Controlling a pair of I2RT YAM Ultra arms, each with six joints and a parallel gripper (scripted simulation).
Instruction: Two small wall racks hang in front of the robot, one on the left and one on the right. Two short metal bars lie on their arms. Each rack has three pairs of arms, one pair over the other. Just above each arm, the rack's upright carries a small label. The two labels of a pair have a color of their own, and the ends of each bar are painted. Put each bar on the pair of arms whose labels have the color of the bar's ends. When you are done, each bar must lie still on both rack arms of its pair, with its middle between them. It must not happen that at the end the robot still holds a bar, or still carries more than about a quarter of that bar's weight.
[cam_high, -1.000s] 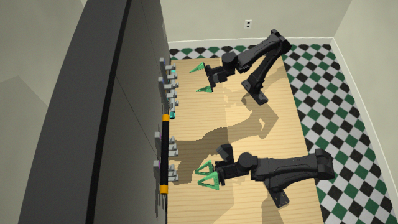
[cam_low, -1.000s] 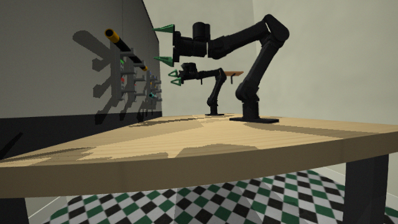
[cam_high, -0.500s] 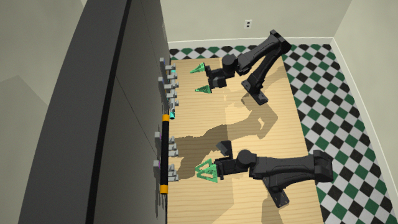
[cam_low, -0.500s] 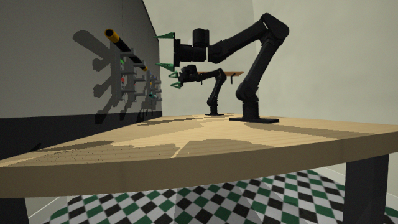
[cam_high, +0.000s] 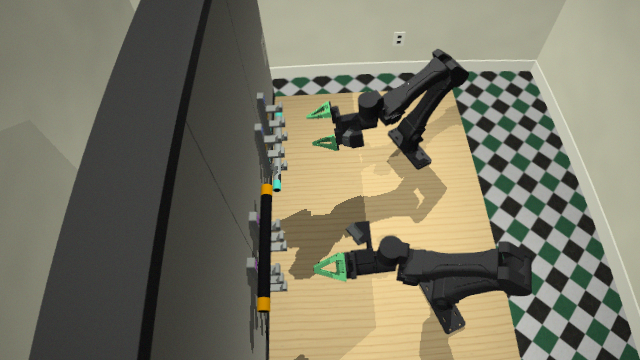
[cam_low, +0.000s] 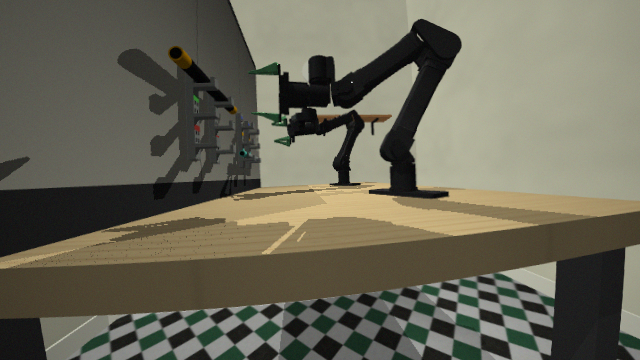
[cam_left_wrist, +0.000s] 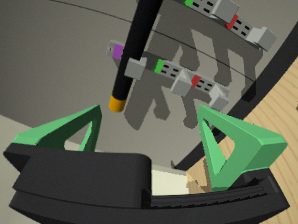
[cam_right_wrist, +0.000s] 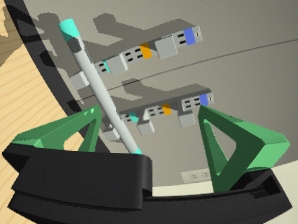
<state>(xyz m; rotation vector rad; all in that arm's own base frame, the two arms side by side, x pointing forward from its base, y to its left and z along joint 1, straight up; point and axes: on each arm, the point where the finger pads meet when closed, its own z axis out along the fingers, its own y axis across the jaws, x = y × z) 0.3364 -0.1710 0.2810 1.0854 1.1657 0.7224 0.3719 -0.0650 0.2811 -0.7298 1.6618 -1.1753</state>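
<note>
My left gripper is now 12 cm short of the black bar, 6 cm to the left of it and 4 cm below it. The rest, counted from my left hand: pale bar 11 cm ahead, 46 cm to the right, 11 cm below.
Right now my right hand is 120 mm short of the pale bar, 30 mm to the left of it and 120 mm above it. Also, from my right hand: black bar 140 mm ahead, 380 mm to the left, 40 mm above.
</note>
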